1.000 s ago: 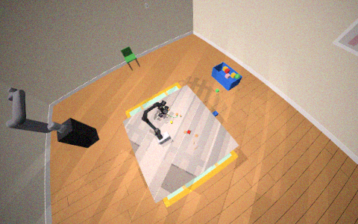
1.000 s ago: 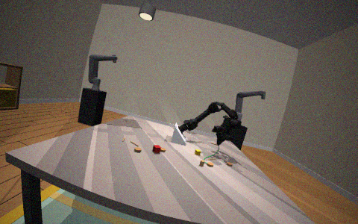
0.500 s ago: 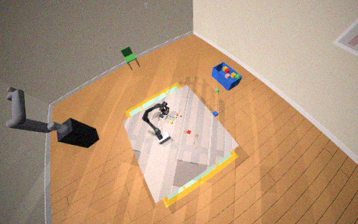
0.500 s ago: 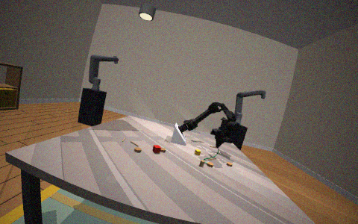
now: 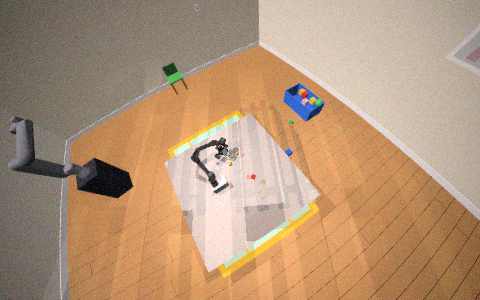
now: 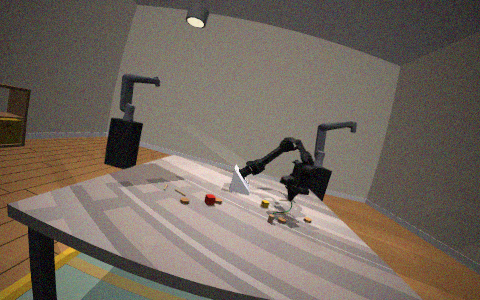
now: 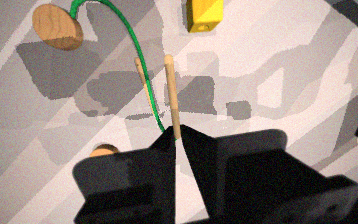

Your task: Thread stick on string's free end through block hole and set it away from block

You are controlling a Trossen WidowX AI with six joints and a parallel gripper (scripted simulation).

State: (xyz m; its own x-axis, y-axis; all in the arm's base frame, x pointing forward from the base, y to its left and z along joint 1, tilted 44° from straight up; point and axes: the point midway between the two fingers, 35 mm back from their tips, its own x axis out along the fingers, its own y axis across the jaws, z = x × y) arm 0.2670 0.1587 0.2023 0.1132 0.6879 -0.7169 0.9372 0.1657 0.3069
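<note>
My gripper tip is now 13 cm to the left of the yellow wooden block, 5 cm above it and 1 cm past it. From my gripper tip the other things lie so: short wooden cylinder 17 cm ahead, 13 cm to the right, 4 cm below; then thin wooden stick 1 cm to the right; then round wooden button 14 cm ahead, 7 cm to the right, 5 cm below.
</note>
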